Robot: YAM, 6 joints.
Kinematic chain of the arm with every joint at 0, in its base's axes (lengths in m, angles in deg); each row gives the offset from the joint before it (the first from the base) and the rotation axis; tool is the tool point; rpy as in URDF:
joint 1: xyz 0 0 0.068 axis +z
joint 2: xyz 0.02 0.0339 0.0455 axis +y
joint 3: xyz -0.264 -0.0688 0 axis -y
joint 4: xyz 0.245 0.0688 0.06 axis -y
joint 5: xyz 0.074 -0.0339 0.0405 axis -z
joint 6: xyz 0.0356 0 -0.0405 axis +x
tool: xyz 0 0 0 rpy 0 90 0
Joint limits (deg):
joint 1: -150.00..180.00
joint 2: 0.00..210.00
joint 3: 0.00..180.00
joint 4: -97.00..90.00
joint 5: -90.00..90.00
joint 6: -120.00..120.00
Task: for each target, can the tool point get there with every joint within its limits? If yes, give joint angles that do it. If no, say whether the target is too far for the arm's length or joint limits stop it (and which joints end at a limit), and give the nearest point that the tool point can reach.
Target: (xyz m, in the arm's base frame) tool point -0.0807 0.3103 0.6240
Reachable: yes | joints -76.14 52.10 149.83 44.15 6.52 -55.12
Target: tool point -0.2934 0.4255 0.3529
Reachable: yes | joints 125.44 128.51 134.57 -35.02 12.45 -11.97
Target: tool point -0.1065 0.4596 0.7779
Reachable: no: too far | nearest point -0.0840 0.3623 0.6310 | short by 0.178 m
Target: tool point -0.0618 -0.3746 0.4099
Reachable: yes | joints -95.30 97.23 77.16 59.84 49.13 -93.77
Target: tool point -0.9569 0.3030 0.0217
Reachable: no: too far | nearest point -0.6131 0.1941 0.0554 | short by 0.362 m
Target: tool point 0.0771 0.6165 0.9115
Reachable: no: too far | nearest point 0.0492 0.3936 0.6133 | short by 0.373 m
